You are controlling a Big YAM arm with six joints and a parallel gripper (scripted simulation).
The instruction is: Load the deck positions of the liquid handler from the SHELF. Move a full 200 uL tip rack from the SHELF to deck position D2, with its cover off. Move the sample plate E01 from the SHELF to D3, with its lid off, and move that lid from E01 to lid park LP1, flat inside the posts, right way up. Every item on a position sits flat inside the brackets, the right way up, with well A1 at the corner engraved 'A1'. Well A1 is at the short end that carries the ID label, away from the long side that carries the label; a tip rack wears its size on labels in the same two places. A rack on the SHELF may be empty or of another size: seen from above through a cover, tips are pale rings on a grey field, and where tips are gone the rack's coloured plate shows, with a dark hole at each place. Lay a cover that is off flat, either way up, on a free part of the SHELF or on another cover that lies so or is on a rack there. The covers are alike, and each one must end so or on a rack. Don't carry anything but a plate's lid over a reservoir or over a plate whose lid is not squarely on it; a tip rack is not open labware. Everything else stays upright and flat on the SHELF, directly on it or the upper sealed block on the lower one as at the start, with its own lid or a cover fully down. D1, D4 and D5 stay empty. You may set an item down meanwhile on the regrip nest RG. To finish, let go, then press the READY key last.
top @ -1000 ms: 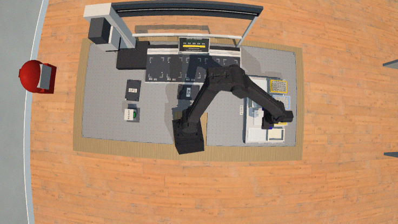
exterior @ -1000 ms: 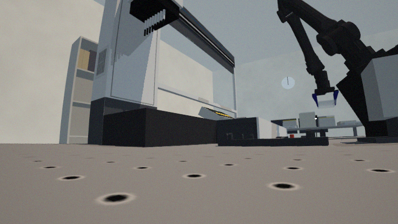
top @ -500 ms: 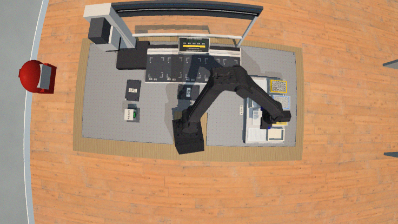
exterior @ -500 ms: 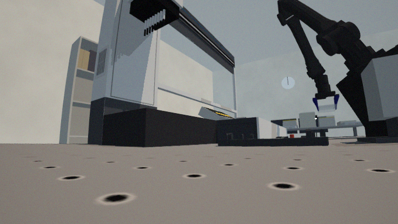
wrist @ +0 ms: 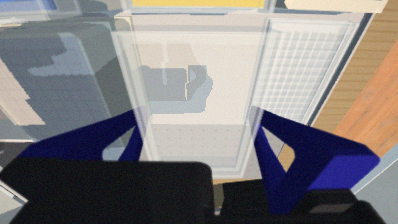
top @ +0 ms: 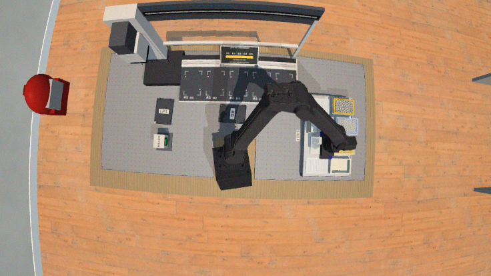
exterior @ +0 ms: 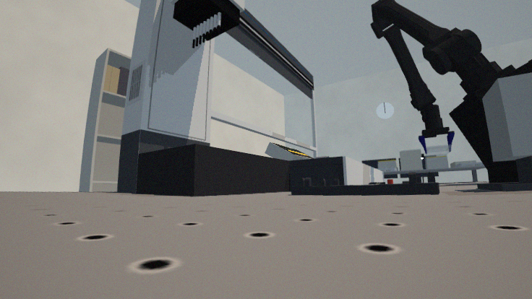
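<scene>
My hand is 5 cm short of the shelf, 7 cm to the left of it and 8 cm above it. Round my hand: white sealed block 11 cm ahead, 1 cm to the right, 2 cm below; then clear tip rack cover 1 cm above; then shelf label 6 cm ahead, 9 cm to the left, 14 cm below.
</scene>
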